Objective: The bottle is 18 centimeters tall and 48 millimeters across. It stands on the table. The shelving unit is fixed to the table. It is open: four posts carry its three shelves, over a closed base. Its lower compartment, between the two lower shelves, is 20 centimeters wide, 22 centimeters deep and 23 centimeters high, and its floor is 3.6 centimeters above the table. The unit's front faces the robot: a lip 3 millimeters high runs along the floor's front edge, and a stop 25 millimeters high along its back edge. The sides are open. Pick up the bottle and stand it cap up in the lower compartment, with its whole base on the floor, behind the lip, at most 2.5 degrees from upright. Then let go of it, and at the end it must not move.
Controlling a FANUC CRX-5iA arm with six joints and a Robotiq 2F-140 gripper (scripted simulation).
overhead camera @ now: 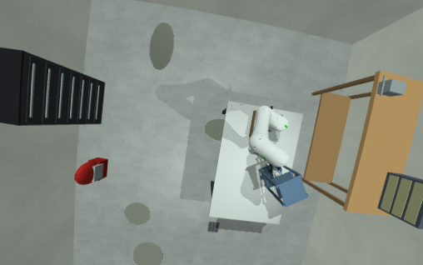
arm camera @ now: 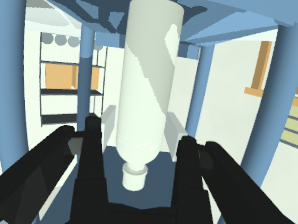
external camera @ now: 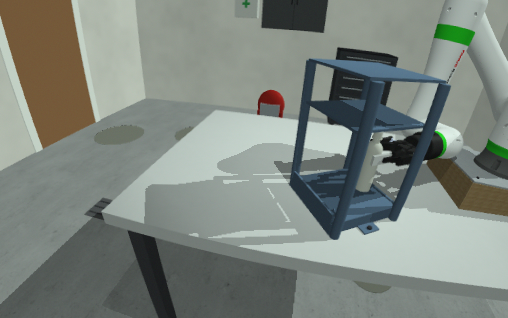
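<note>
Now: the white bottle right at my hand. The rest, counted from my hand: blue shelving unit (60 mm ahead, 40 mm to the left, 40 mm above).
</note>
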